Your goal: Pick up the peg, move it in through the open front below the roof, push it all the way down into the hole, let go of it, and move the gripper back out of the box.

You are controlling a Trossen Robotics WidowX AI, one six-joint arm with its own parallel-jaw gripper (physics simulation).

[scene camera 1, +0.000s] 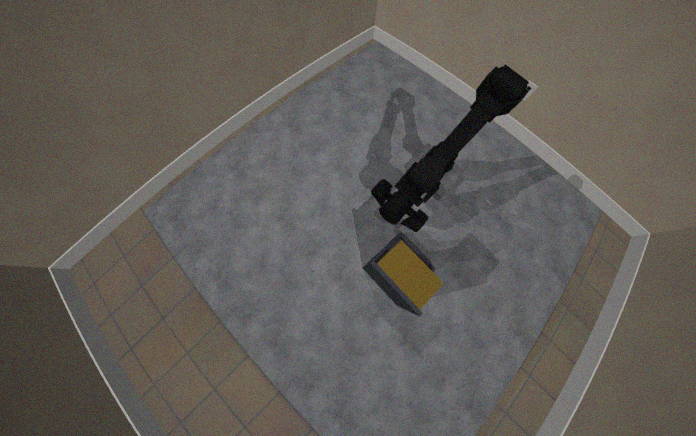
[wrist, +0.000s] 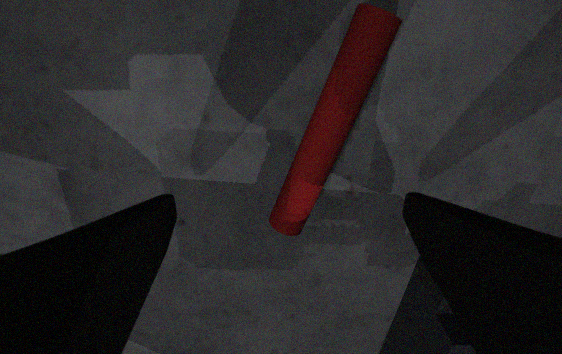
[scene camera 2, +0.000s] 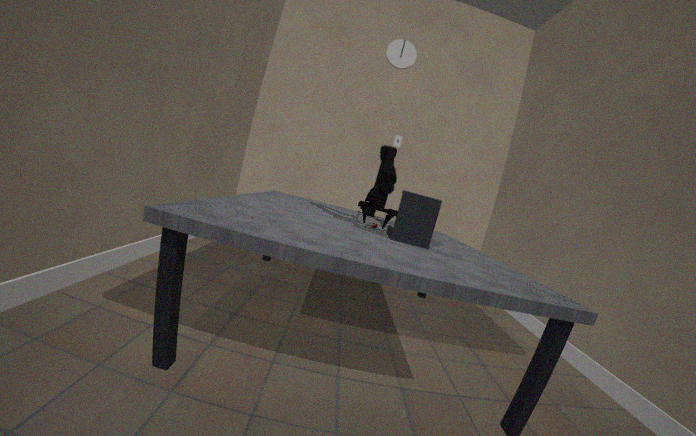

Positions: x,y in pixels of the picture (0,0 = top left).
Scene:
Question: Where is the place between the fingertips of my gripper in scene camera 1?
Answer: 391,213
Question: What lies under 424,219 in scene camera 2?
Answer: A dark box.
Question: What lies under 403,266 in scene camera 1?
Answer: A dark box.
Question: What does the red peg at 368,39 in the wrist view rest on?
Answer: The table.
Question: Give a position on a dark box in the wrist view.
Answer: At 423,313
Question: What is my gripper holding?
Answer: Nothing.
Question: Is my gripper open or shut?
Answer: Open.

